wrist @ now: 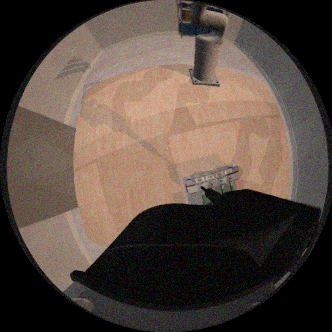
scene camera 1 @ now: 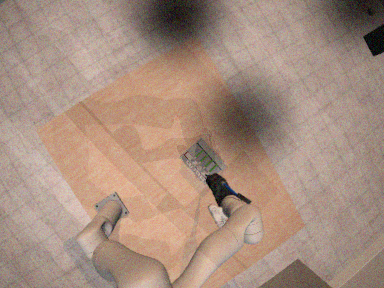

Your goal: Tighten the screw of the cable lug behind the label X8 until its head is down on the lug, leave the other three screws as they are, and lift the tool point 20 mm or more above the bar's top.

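Frame: origin at the arm's base, x ahead, y left, z up, level; millimetres.
Seen in the pictures: hand, its tool point: (wrist: 201,187) (scene camera 1: 206,174); arm's base, origin of its link: (wrist: 202,75) (scene camera 1: 112,209).
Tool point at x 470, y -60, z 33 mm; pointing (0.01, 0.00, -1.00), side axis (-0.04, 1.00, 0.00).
Offsets run from my tool point to a thing's top centre. "*": to the spot under its first point. Level surfaces: height alone.
The grey terminal block @(dx +22, dy +55, dz +6 mm) (scene camera 1: 213,153) lies on the table with its bar @(dz -2 mm) (wrist: 234,176), a row of pale labels @(dx -38, dy +56, dz -2 mm) (scene camera 1: 194,168) (wrist: 215,175) and several green cables @(* dx +56, dy -3, dz -41 mm) (scene camera 1: 214,168) (wrist: 204,199). The label texts are too blurred to read, so I cannot tell which is X8. My black screwdriver @(dx -1, dy +0, dz +66 mm) (scene camera 1: 206,175) (wrist: 202,188) has its tip at the end of the block nearest the arm's tool in the scene view. In the wrist view the tip overlaps the lug position at the bar's left end. The screw head there is hidden, and contact or height cannot be told. The tool has no fingers.
The wooden table top @(dz -44 mm) (scene camera 1: 125,145) (wrist: 125,190) surrounds the block. The arm's base plate (scene camera 1: 122,205) (wrist: 212,83) is bolted to it. A shelf unit (wrist: 180,20) stands behind the base. Dark blurred patches cover parts of the scene view.
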